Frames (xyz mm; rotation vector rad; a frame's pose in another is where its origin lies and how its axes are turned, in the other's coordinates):
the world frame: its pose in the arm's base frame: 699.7 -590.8 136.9 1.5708 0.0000 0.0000
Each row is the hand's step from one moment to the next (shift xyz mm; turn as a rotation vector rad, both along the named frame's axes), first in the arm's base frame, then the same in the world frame.
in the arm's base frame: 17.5 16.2 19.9 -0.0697 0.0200 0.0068
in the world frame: 17.5 19.9 -16.2 -0.0697 0.0068 -0.0200
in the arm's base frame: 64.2 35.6 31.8 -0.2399 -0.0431 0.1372
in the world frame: 64.2 31.8 -35.6 -0.2399 0.1372 0.0431
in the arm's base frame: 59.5 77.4 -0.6 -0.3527 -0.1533 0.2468
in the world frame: 59.5 -0.6 -77.4 -0.3527 0.2468 0.1533
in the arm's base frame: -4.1 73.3 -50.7 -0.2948 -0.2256 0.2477
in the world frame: -4.1 -50.7 -73.3 -0.2948 0.2477 0.2256
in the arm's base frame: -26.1 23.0 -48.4 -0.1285 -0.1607 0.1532
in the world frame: -26.1 -48.4 -23.0 -0.1285 0.1532 0.1607
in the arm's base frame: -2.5 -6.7 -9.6 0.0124 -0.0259 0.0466
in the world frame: -2.5 -9.6 6.7 0.0124 0.0466 0.0259
